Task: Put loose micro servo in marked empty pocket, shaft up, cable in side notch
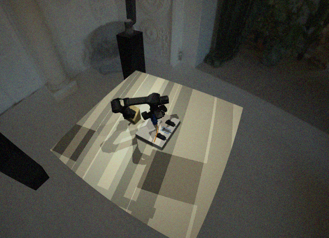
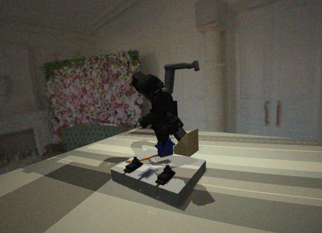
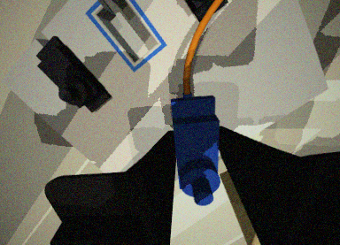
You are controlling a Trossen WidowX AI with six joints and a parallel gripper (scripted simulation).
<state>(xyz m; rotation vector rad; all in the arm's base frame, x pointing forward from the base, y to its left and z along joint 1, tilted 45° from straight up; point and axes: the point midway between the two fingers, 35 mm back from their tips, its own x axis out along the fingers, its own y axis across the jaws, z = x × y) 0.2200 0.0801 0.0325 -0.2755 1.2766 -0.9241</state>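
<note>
The white deck lies 1 cm behind my gripper tip and 10 cm below it.
</note>
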